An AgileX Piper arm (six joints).
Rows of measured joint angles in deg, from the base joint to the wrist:
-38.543, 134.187, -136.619, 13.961, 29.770, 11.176
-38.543, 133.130, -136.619, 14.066, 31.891, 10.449
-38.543, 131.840, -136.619, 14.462, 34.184, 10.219
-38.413, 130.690, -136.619, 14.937, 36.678, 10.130
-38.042, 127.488, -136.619, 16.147, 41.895, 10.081
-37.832, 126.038, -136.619, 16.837, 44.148, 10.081
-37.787, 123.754, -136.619, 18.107, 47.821, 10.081
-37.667, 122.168, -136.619, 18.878, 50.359, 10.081
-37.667, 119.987, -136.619, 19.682, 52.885, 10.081
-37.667, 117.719, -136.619, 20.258, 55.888, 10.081
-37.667, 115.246, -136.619, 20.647, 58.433, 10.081
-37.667, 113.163, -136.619, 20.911, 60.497, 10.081
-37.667, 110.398, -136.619, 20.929, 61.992, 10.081
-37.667, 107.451, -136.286, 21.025, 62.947, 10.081
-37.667, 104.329, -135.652, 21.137, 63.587, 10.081
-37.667, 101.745, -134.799, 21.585, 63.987, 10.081
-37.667, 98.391, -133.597, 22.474, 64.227, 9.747
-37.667, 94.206, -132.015, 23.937, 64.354, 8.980
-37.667, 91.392, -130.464, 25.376, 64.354, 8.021
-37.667, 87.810, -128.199, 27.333, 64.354, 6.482
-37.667, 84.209, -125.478, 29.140, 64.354, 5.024
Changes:
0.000, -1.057, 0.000, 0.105, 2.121, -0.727
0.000, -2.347, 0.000, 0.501, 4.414, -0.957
0.130, -3.497, 0.000, 0.976, 6.908, -1.046
0.501, -6.699, 0.000, 2.186, 12.125, -1.095
0.711, -8.149, 0.000, 2.876, 14.378, -1.095
0.756, -10.433, 0.000, 4.146, 18.051, -1.095
0.876, -12.019, 0.000, 4.917, 20.589, -1.095
0.876, -14.200, 0.000, 5.721, 23.115, -1.095
0.876, -16.468, 0.000, 6.297, 26.118, -1.095
0.876, -18.941, 0.000, 6.686, 28.663, -1.095
0.876, -21.024, 0.000, 6.950, 30.727, -1.095
0.876, -23.789, 0.000, 6.968, 32.222, -1.095
0.876, -26.736, 0.333, 7.064, 33.177, -1.095
0.876, -29.858, 0.967, 7.176, 33.817, -1.095
0.876, -32.442, 1.820, 7.624, 34.217, -1.095
0.876, -35.796, 3.022, 8.513, 34.457, -1.429
0.876, -39.981, 4.604, 9.976, 34.584, -2.196
0.876, -42.795, 6.155, 11.415, 34.584, -3.155
0.876, -46.377, 8.420, 13.372, 34.584, -4.694
0.876, -49.978, 11.141, 15.179, 34.584, -6.152

